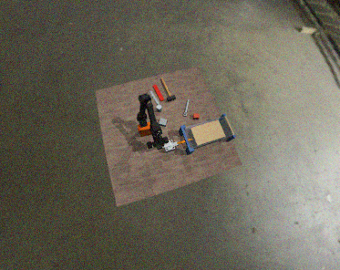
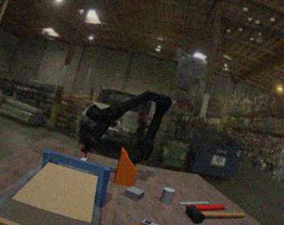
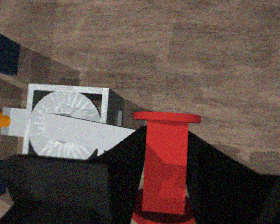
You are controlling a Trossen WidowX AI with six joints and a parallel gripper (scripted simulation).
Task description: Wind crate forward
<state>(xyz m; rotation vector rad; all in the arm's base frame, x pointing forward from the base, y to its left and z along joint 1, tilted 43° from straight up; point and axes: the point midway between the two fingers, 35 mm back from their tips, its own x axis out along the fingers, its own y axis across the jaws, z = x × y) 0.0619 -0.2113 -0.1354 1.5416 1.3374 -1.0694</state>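
Right now the winch handle is 4 cm ahead of my gripper tip, 1 cm to the left of it and 3 cm below it. From my gripper tip the other things lie so: blue steel frame 26 cm ahead, 1 cm to the right, 3 cm below; winch 8 cm ahead, 1 cm to the right, 10 cm below; red knob 2 cm to the left.
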